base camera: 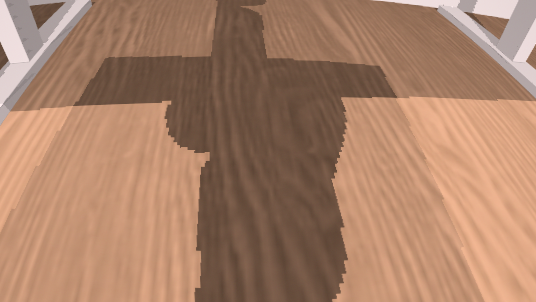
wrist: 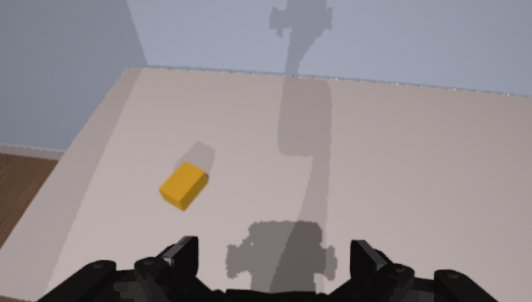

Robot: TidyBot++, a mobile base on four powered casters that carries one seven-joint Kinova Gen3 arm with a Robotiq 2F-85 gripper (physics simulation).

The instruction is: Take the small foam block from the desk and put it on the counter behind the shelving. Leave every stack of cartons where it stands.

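Frame: origin at the arm's base, x down, y right, z back, level; millimetres.
Seen in the pictures: gripper, fingertip midpoint: (wrist: 273, 255).
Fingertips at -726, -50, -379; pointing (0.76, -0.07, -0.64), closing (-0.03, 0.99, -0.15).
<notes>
A point is followed by its place in that frame, as x, y, z.
The small foam block (wrist: 183, 185) {-368, -282, -616}, orange-yellow, lies on the pale desk top (wrist: 425, 175) {-323, 279, -787} in the wrist view, left of the middle and turned at an angle. My gripper (wrist: 273, 255) {-726, -50, -379} is open, with its two black fingers wide apart at the bottom of the wrist view. The block is ahead of the fingertips and to the left, apart from them. The counter, the shelving and the cartons do not show in either view. The block does not show in the base camera view.
The desk's far edge meets a blue-grey wall (wrist: 400, 40) {-465, 217, -1195}. Wooden floor shows beyond its left edge. In the base camera view, white-grey legs with floor bars stand at the upper left (base camera: 55, 55) and upper right (base camera: 495, 50), and shadows fall on the wooden floor (base camera: 100, 200) {397, -206, -344}.
</notes>
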